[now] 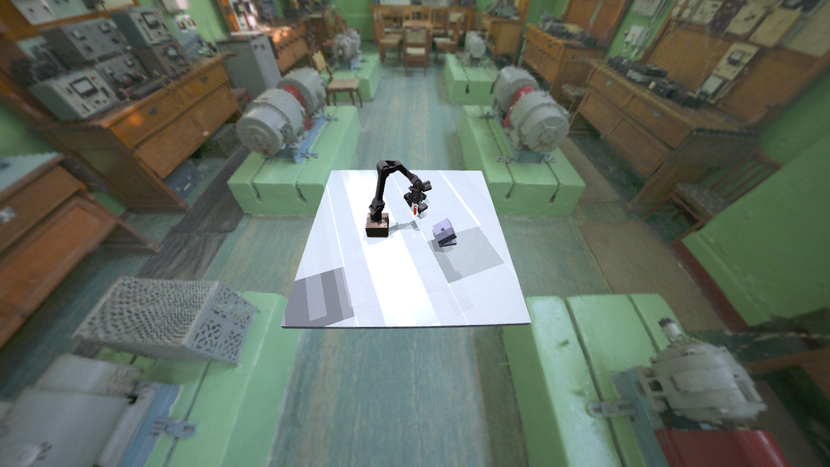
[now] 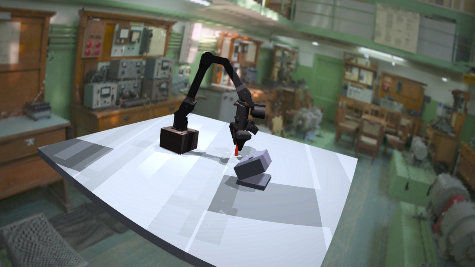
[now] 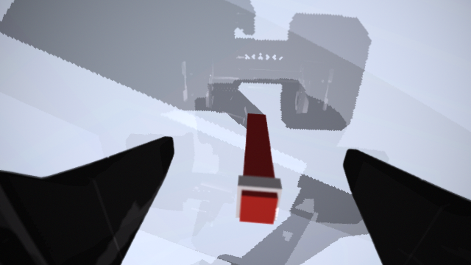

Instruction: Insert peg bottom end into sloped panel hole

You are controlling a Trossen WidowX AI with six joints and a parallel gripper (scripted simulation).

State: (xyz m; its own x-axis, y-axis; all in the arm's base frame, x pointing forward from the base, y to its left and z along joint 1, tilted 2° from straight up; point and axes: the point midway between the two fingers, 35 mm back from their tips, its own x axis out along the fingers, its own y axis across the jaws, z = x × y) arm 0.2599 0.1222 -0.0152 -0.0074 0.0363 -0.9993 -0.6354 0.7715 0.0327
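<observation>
Right now my gripper tip is 2 cm below the red square peg. Also, from my gripper tip: flat foot plate 19 cm ahead, 22 cm to the right, 3 cm below; then panel block 17 cm ahead, 22 cm to the right, 3 cm above.
</observation>
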